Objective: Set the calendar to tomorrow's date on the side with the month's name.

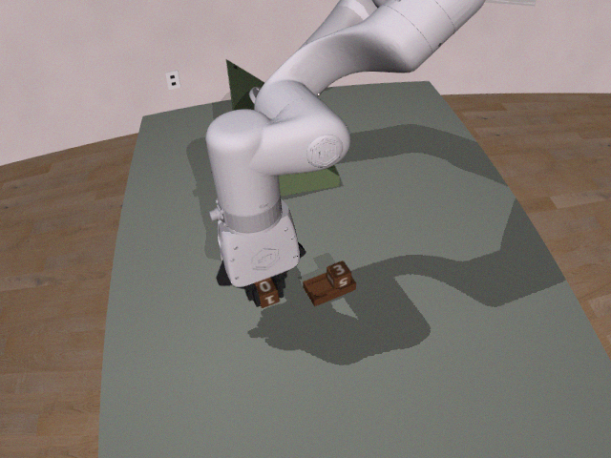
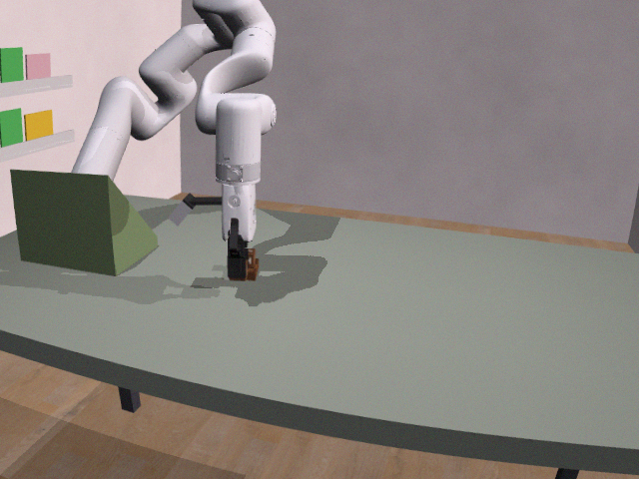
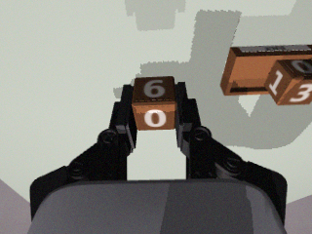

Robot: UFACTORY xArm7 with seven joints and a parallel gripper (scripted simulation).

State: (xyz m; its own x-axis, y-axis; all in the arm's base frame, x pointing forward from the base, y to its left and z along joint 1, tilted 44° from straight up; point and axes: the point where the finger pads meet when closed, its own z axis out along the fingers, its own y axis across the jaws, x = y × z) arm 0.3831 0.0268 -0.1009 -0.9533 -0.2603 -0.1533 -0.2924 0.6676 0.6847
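Right now my hand is 10 cm to the right of the tray, 5 cm above it and 3 cm past it. The rest, counted from my hand: brown cube: 1 cm below.
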